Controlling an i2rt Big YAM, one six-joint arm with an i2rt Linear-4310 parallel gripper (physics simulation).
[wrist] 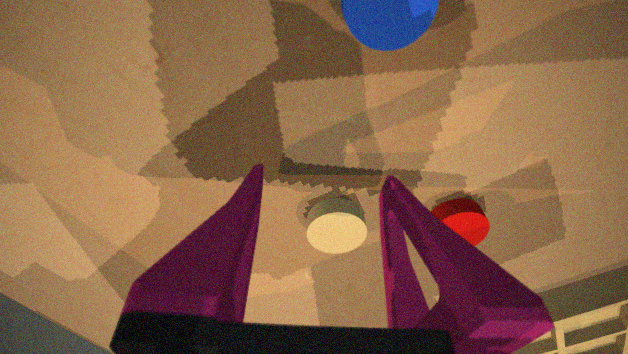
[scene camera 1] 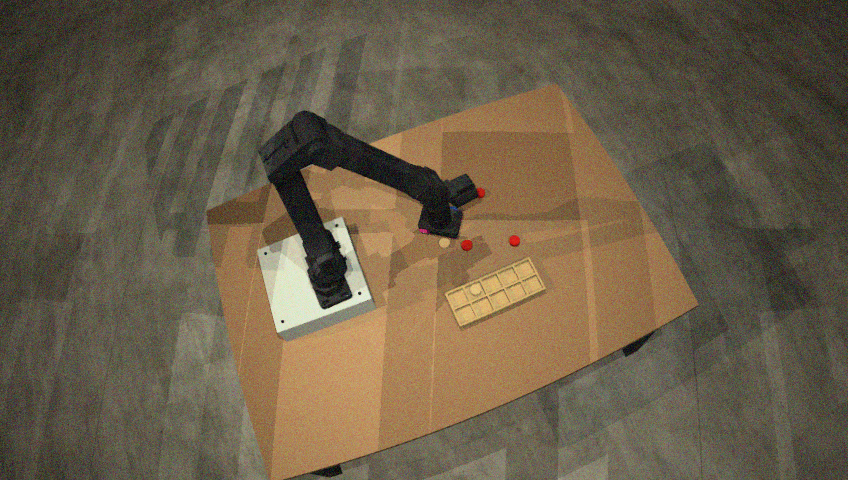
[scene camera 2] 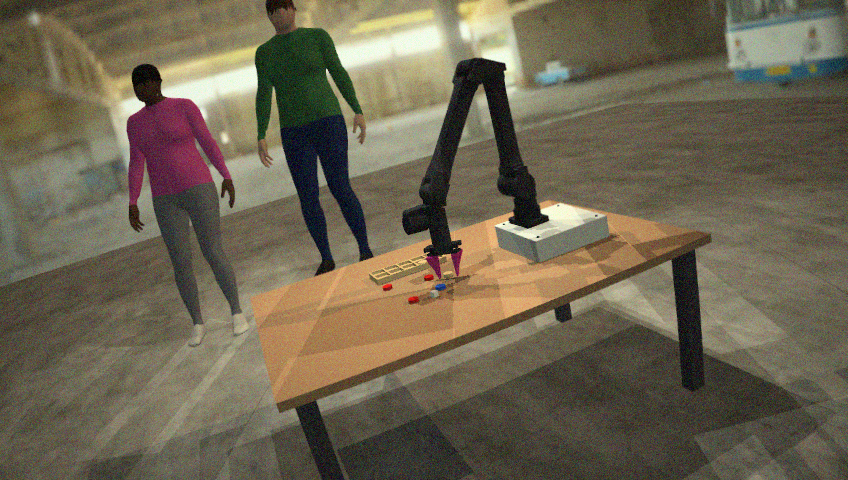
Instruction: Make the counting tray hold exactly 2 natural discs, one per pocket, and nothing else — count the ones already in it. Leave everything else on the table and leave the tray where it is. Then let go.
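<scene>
A natural disc (scene camera 1: pixel 444 242) (scene camera 2: pixel 448 274) (wrist: pixel 336 233) lies flat on the table. The pale counting tray (scene camera 1: pixel 502 307) (scene camera 2: pixel 392 276) (wrist: pixel 560 340) has two rows of pockets; one natural disc (scene camera 1: pixel 475 289) sits in the upper row, second pocket from the left in scene camera 1. My gripper (scene camera 2: pixel 448 278) (wrist: pixel 324 180) is open and empty, pointing down above the table. In the wrist view the loose disc shows between the magenta fingers, below the line of their tips. In scene camera 1 the hand hides most of the fingers.
A red disc (scene camera 1: pixel 466 245) (scene camera 2: pixel 428 277) (wrist: pixel 472 229) lies close beside the loose natural disc. Two more red discs (scene camera 1: pixel 514 240) (scene camera 1: pixel 480 192) (scene camera 2: pixel 387 287) (scene camera 2: pixel 414 299), a blue disc (scene camera 2: pixel 440 286) (wrist: pixel 390 25) and a small whitish block (scene camera 2: pixel 434 293) are on the table.
</scene>
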